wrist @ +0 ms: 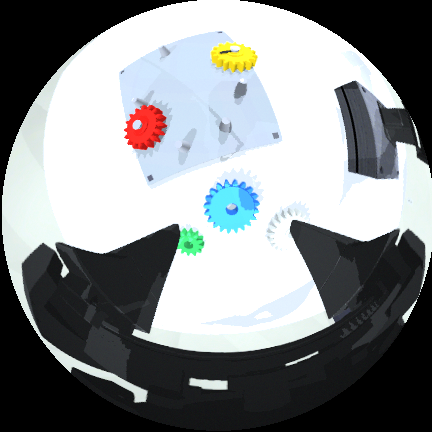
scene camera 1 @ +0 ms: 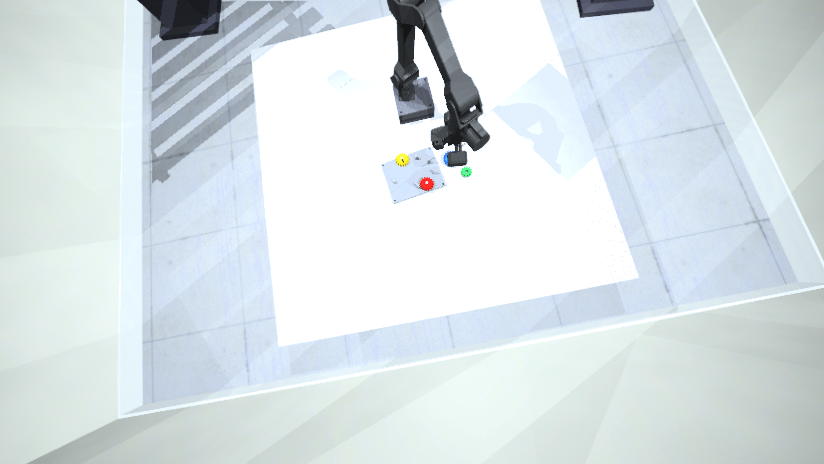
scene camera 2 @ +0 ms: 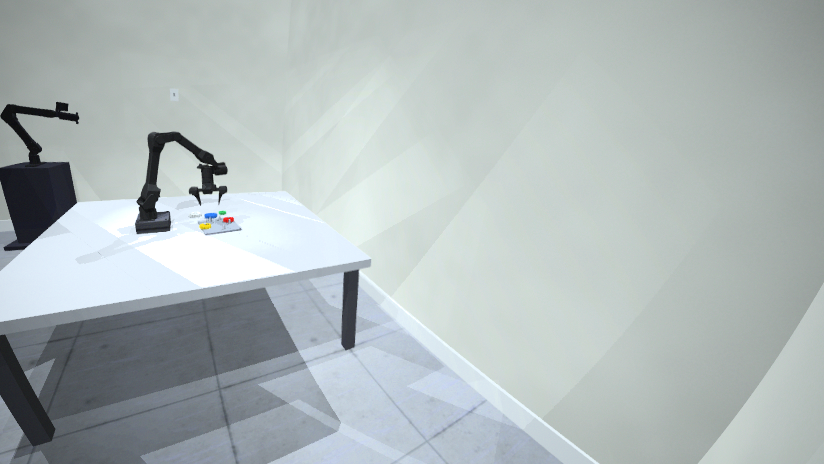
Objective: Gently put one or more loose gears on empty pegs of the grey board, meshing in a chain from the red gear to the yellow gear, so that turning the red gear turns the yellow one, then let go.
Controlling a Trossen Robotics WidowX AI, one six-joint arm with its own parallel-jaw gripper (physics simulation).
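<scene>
The grey board has several empty pegs, one of them a peg near its middle. The red gear and yellow gear sit on it. The blue gear is off the board, partly hidden in scene camera 1. The small green gear and white gear lie beside it. My gripper is open and empty above the loose gears; its fingers partly cover green and white in the wrist view.
The arm's base stands on the white table beside the board. A second arm stands on a dark pedestal away from the table.
</scene>
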